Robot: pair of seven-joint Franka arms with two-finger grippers.
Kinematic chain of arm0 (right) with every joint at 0, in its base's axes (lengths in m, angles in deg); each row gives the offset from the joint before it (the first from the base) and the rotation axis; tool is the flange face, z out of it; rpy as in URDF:
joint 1: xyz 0 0 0.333 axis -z
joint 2: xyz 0 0 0 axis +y
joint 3: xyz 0 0 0.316 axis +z
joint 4: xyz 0.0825 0 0 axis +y
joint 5: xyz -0.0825 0 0.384 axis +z
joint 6: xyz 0 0 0 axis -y
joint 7: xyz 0.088 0 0 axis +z
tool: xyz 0 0 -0.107 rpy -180 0 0
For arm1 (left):
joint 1: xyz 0 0 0.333 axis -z
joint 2: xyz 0 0 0 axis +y
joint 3: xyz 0 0 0.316 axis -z
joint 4: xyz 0.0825 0 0 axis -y
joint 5: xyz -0.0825 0 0.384 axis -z
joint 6: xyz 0 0 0 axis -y
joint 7: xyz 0.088 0 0 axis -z
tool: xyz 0 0 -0.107 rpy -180 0 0
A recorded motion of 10 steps. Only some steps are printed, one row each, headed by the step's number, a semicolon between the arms.
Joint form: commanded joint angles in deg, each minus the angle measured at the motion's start. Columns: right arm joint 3, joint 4, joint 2, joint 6, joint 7, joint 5, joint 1; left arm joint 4, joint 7, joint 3, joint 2, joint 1, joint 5, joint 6.
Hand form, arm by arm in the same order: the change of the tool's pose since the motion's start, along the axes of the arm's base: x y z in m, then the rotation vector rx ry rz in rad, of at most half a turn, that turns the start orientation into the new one. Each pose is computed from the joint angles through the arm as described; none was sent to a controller.
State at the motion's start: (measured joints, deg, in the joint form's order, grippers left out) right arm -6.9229 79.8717 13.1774 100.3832 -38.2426 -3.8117 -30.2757; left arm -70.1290 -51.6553 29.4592 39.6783 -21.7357 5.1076 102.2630
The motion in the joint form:
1: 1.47 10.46 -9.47 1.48 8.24 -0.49 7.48; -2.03 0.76 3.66 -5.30 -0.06 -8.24 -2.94
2: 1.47 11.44 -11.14 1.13 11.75 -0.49 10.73; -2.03 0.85 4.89 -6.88 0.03 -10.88 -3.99
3: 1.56 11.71 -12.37 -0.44 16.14 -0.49 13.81; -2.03 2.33 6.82 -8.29 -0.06 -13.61 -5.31
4: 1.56 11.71 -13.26 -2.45 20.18 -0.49 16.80; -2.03 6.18 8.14 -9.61 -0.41 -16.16 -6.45
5: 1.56 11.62 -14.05 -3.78 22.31 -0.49 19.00; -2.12 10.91 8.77 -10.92 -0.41 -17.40 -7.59
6: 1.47 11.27 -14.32 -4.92 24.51 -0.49 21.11; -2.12 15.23 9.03 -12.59 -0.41 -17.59 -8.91
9: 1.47 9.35 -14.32 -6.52 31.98 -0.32 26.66; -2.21 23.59 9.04 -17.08 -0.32 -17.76 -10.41
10: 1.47 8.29 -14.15 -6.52 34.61 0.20 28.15; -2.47 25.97 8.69 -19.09 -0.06 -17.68 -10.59
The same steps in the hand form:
1: -0.0193 -0.0845 0.0144 -0.0077 0.0028 0.0366; -0.0201 -0.0295 0.0476 0.1417 -0.0431 -0.1233
2: -0.0191 -0.1200 0.0225 -0.0130 0.0003 0.0398; -0.0262 -0.0390 0.0662 0.1884 -0.0639 -0.1565
3: -0.0212 -0.1523 0.0298 -0.0247 0.0146 0.0612; -0.0336 -0.0523 0.0843 0.2292 -0.0884 -0.2196
4: -0.0242 -0.1838 0.0351 -0.0353 0.0380 0.0764; -0.0398 -0.0570 0.0999 0.2701 -0.1197 -0.3069
5: -0.0280 -0.2066 0.0413 -0.0389 0.0483 0.0732; -0.0463 -0.0619 0.1128 0.2934 -0.1446 -0.4024
6: -0.0297 -0.2286 0.0449 -0.0428 0.0600 0.0716; -0.0542 -0.0656 0.1289 0.3059 -0.1655 -0.4825
9: -0.0320 -0.2825 0.0583 -0.0534 0.0632 0.1019; -0.0730 -0.0725 0.1716 0.3458 -0.2320 -0.6262
10: -0.0319 -0.2960 0.0654 -0.0515 0.0499 0.1215; -0.0813 -0.0760 0.1885 0.3661 -0.2583 -0.6653

